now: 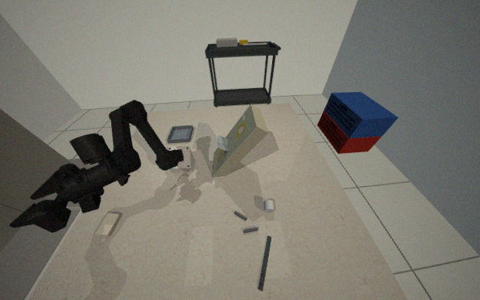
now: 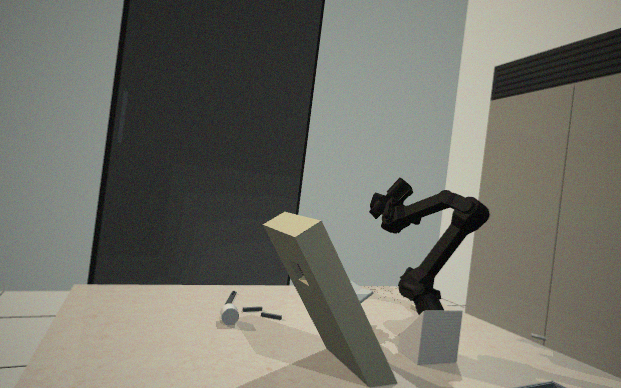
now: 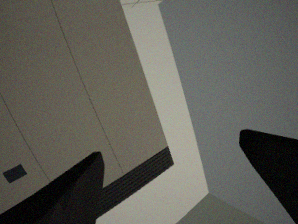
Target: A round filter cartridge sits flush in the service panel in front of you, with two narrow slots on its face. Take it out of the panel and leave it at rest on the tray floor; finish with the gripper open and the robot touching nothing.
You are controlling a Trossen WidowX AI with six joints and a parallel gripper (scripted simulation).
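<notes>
The grey round filter cartridge is 55 cm ahead of my gripper tip, 38 cm to the left of it and 13 cm below it. Also, from my gripper tip: shallow blue-grey bin 13 cm ahead, 67 cm to the left, 35 cm below; then service panel 51 cm ahead, 38 cm to the left, 20 cm below.
</notes>
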